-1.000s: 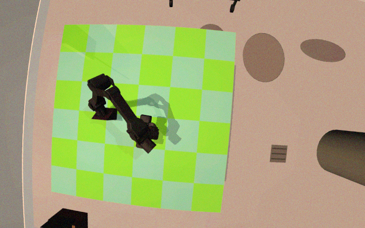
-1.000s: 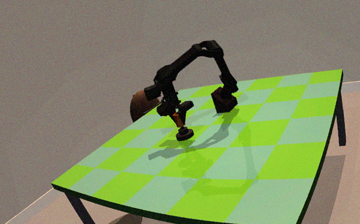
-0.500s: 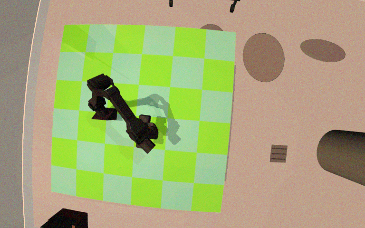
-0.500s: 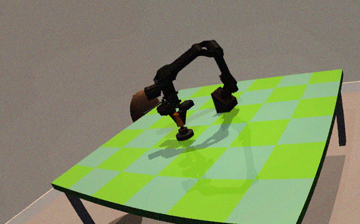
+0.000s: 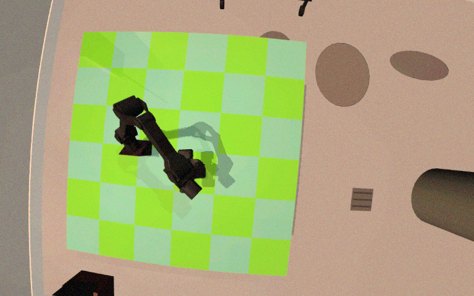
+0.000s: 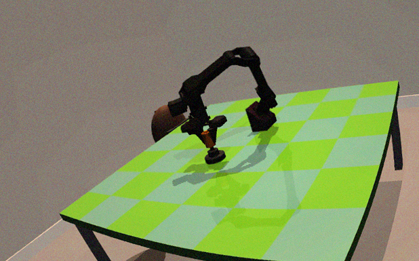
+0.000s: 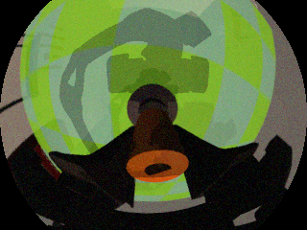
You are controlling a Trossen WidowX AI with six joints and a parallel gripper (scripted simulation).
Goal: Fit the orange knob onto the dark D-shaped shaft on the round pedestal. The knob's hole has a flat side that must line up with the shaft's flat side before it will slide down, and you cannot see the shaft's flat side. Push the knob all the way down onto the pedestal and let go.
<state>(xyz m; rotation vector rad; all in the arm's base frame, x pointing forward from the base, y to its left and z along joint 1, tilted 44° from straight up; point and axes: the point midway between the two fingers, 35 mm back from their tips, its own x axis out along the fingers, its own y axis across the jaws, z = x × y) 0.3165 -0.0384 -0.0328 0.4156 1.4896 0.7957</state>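
My gripper tip is now 20 mm below the orange knob. From my gripper tip the other things lie so: dark round pedestal 40 mm below.
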